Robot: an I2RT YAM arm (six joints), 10 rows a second.
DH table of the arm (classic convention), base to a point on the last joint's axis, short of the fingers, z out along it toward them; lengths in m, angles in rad. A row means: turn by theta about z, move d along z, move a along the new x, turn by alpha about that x. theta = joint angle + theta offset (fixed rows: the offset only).
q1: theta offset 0, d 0.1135, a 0.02, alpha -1.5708
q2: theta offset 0, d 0, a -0.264, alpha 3.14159
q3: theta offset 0.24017, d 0, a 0.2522, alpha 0
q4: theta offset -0.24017, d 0, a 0.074, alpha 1.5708
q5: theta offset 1.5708, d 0, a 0, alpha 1.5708
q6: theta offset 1.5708, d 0.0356, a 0, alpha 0
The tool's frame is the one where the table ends.
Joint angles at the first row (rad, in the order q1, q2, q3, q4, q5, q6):
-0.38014, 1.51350, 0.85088, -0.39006, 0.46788, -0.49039
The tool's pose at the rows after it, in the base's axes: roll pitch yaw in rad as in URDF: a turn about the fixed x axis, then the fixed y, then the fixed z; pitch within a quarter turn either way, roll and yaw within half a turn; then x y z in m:
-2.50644, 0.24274, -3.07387, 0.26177, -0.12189, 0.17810
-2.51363, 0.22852, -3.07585, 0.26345, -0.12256, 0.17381
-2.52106, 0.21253, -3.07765, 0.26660, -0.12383, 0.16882
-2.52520, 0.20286, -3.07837, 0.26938, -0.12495, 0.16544
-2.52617, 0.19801, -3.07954, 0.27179, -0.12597, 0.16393
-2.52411, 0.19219, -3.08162, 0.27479, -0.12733, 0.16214
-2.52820, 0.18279, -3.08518, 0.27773, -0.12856, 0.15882
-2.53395, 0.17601, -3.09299, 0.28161, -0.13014, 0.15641
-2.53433, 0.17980, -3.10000, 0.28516, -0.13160, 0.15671
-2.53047, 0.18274, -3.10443, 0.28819, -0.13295, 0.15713
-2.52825, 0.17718, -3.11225, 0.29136, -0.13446, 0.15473
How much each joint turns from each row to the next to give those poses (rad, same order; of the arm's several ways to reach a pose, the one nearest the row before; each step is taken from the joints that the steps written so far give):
-0.00002, 0.01413, 0.00039, 0.00001, -0.00001, -0.00001
0.00001, 0.01909, 0.00305, 0.00002, 0.00001, 0.00039
0.00001, 0.02706, 0.00839, 0.00111, 0.00038, 0.00000
0.00001, 0.02058, 0.00798, 0.00230, 0.00039, -0.00036
-0.00002, 0.01411, 0.00880, 0.00036, 0.00151, 0.00036
0.00003, 0.01719, 0.01071, 0.00190, 0.00498, 0.00041
-0.00001, 0.02138, 0.01028, -0.00035, 0.00151, 0.00266
-0.00001, 0.02324, 0.01716, -0.00611, 0.00077, 0.00800
-0.00001, 0.01336, 0.01641, -0.00344, 0.00114, 0.00800
0.00001, 0.01066, 0.01334, -0.00039, 0.00419, 0.00420
0.00001, 0.01948, 0.01261, -0.00038, 0.00726, 0.00650

